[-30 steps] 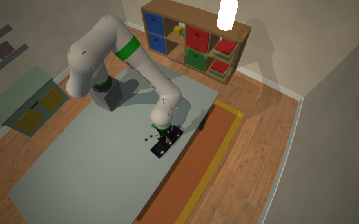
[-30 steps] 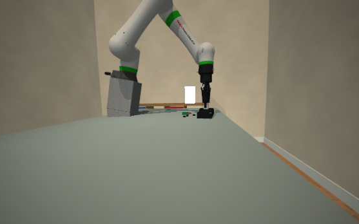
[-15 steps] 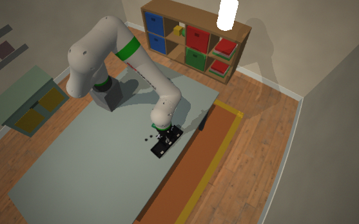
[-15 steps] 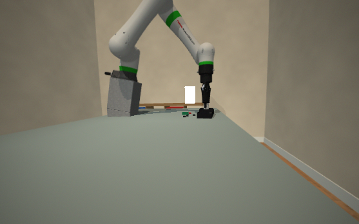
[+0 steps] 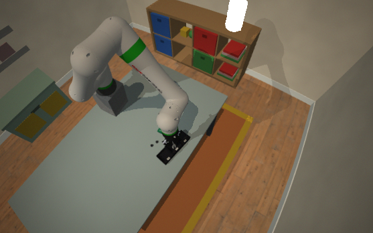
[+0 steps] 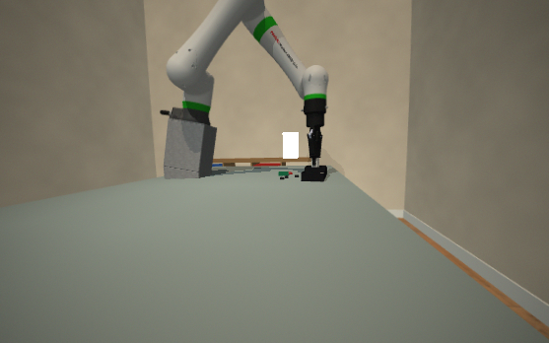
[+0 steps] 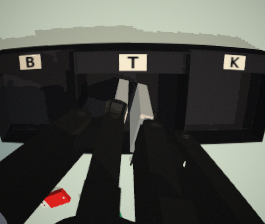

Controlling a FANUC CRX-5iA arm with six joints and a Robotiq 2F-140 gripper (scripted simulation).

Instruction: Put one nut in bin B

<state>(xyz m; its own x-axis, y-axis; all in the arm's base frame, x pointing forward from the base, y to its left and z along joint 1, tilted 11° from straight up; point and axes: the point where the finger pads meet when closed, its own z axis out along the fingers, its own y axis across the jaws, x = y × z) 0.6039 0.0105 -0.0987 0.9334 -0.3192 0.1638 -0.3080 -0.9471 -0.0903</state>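
The green part is 14 cm behind my hand, 4 cm to the left of it and 4 cm below it. From my hand the other things lie so: small red part: 13 cm behind, 10 cm to the left, 5 cm below.
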